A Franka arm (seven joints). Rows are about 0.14 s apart.
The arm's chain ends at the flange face. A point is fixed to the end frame.
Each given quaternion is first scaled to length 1.
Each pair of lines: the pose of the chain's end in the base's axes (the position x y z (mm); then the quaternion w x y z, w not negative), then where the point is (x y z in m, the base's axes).
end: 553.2, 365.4, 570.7, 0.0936, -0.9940, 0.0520, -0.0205
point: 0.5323 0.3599 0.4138
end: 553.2, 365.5, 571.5, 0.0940, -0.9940, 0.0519, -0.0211
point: 0.5325 0.3601 0.4145
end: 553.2, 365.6, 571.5, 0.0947, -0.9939, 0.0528, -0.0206
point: 0.5324 0.3605 0.4145
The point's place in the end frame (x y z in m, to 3 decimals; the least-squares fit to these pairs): -0.025 0.037 0.152
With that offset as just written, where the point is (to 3 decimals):
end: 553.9, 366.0, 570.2, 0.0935, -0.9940, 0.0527, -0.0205
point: 0.533 0.360 0.413
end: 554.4, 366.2, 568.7, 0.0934, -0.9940, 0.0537, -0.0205
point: 0.533 0.361 0.412
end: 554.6, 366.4, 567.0, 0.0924, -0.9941, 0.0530, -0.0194
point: 0.533 0.361 0.410
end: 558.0, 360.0, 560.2, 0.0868, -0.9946, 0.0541, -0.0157
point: 0.535 0.353 0.404
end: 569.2, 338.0, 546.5, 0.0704, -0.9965, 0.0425, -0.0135
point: 0.546 0.325 0.390
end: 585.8, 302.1, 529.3, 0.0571, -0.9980, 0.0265, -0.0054
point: 0.561 0.284 0.374
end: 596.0, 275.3, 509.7, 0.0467, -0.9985, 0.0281, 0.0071
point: 0.567 0.254 0.355
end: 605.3, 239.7, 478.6, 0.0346, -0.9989, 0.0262, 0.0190
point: 0.573 0.215 0.326
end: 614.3, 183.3, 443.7, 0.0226, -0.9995, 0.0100, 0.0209
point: 0.582 0.154 0.291
